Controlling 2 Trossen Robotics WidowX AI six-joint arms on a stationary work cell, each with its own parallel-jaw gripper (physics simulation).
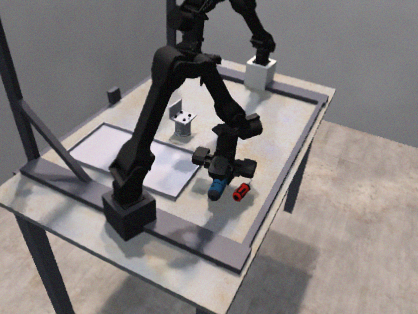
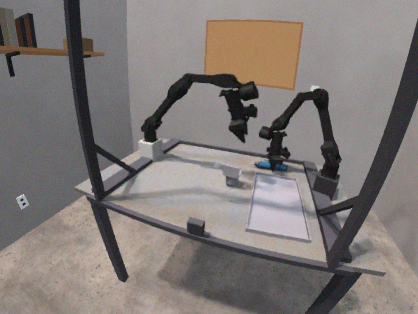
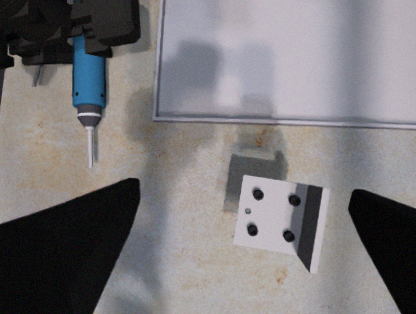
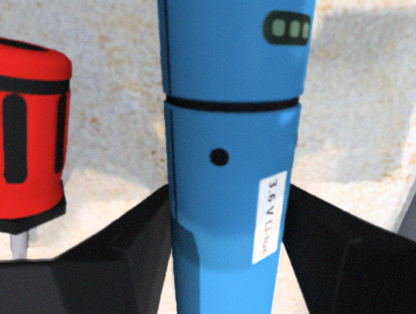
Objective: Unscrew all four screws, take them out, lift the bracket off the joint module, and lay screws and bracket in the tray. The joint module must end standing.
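Observation:
The joint module (image 1: 182, 130) (image 2: 231, 183) stands upright, with the pale L-shaped bracket (image 1: 179, 118) (image 2: 231, 173) (image 3: 271, 215) on top. Four dark screws (image 3: 257, 194) sit in the bracket's flat plate. My right gripper (image 1: 220, 177) (image 2: 274, 165) (image 4: 223, 191) is shut on the body of the blue electric screwdriver (image 1: 216, 191) (image 2: 262, 164) (image 3: 90, 75) (image 4: 230, 130), at table level. My left gripper (image 2: 241, 134) (image 3: 245, 194) is open and empty, high above the bracket. The pale tray (image 1: 102, 141) (image 2: 277, 215) (image 3: 325, 75) holds no screws or bracket.
A red screwdriver (image 1: 241, 192) (image 4: 37, 130) lies beside the blue one. A dark block (image 1: 114, 95) (image 2: 196, 226) sits at the table edge. Dark rails (image 1: 200, 243) border the table, and frame posts (image 2: 82, 100) rise at its sides.

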